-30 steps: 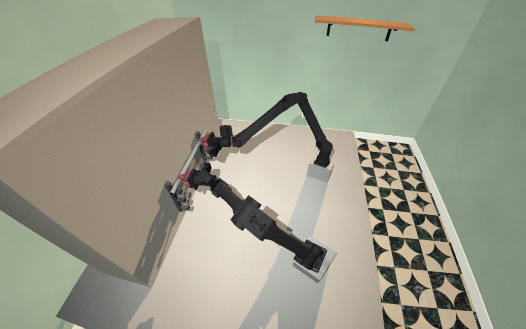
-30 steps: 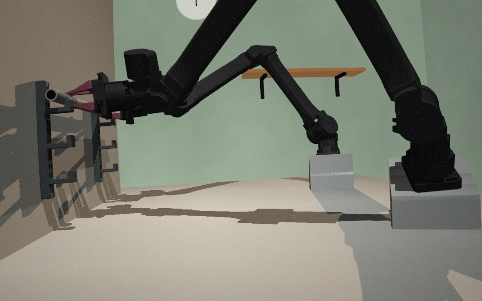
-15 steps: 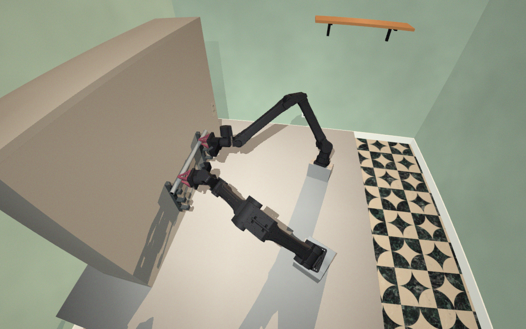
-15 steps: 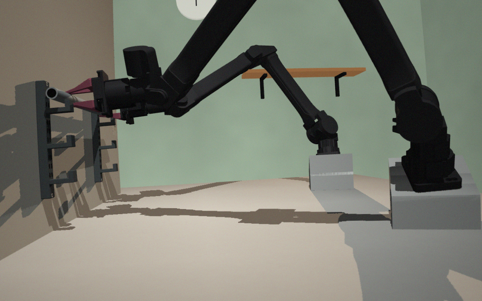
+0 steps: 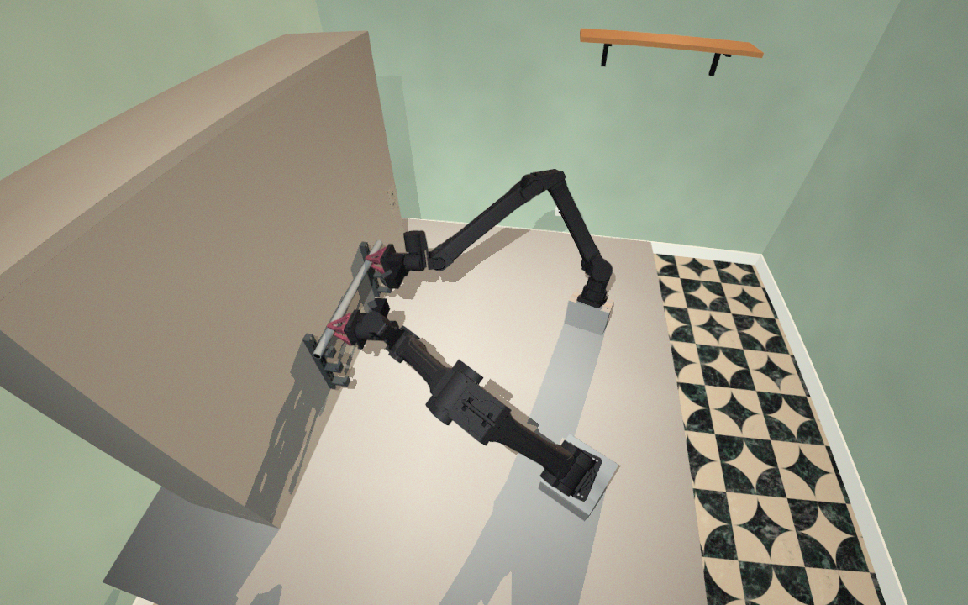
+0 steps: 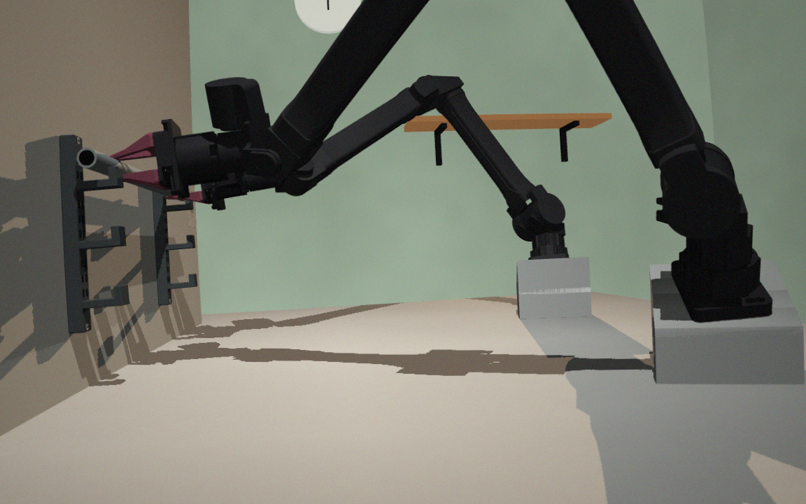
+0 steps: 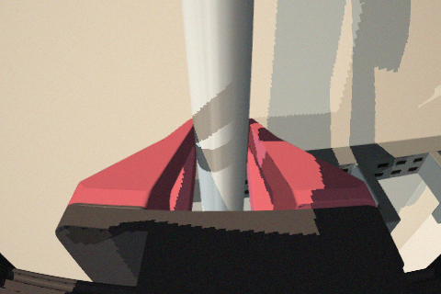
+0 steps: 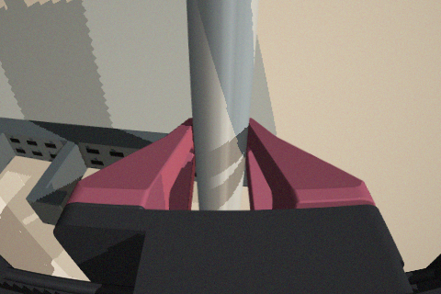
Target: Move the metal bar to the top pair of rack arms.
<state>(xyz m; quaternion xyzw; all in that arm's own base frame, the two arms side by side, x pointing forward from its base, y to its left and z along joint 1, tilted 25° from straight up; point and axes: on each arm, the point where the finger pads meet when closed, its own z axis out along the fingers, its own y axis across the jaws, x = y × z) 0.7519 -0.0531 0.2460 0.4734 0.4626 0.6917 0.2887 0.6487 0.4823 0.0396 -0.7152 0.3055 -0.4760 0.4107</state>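
My left hand is 10 mm short of the grey metal bar and 150 mm to the left of it. Also, from my left hand: tall tan wall panel (200 mm ahead, 100 mm to the right, 160 mm above).
Right now the grey metal bar is 10 mm behind my right hand and 150 mm to the left of it. From my right hand the other things lie so: tall tan wall panel: 180 mm ahead, 200 mm to the left, 160 mm above.
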